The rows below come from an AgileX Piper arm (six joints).
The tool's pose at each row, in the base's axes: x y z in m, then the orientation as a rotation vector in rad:
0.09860, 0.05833, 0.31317, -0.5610, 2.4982, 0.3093
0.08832, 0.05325, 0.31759, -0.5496, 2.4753, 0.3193
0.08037, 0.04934, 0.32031, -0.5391, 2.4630, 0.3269
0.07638, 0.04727, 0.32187, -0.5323, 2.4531, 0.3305
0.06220, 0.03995, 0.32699, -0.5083, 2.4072, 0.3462
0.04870, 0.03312, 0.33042, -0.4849, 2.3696, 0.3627
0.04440, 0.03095, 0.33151, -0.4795, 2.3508, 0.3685
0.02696, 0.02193, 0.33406, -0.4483, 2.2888, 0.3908
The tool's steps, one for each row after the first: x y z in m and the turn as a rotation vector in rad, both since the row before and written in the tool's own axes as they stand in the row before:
0.00695, 0.00059, -0.01012, -0.0025, -0.0253, 0.0042
0.00558, 0.00040, -0.00739, -0.0019, -0.0148, 0.0058
0.00266, 0.00012, -0.00394, -0.0002, -0.0113, 0.0030
0.00955, 0.00037, -0.01376, -0.0022, -0.0505, 0.0087
0.00932, 0.00026, -0.01240, -0.0037, -0.0424, 0.0109
0.00280, 0.00007, -0.00407, -0.0020, -0.0195, 0.0006
0.01236, -0.00012, -0.01546, -0.0052, -0.0677, 0.0124

